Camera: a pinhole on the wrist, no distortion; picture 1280 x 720 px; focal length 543.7 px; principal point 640.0 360.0 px. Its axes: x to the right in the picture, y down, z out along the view. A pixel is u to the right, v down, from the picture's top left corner.
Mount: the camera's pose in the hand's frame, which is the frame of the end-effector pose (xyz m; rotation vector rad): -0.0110 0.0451 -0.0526 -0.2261 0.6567 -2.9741
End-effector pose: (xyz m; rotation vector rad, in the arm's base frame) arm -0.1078 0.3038 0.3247 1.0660 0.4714 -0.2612
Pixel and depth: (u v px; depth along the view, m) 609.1 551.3 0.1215
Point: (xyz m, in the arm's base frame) -0.1014 0.2512 0.2977
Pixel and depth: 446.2 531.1 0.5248
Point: 0.0772 -0.1171 0.0913
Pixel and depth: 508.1 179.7 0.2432
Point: 0.0214 0.1468 0.3800
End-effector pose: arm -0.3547 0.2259 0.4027 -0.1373 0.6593 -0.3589
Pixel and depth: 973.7 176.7 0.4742
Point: -0.2375 0.2791 0.9174
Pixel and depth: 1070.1 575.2 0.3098
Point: -0.4338 0.0940 0.7273
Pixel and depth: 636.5 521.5 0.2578
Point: -0.2740 0.0932 0.5269
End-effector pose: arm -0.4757 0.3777 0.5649 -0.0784 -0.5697 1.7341
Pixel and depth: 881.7 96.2 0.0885
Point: -0.5225 0.3204 0.5815
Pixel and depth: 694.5 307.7 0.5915
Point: -0.5227 0.2523 1.0804
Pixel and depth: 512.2 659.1 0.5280
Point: -0.2498 0.5389 1.0386
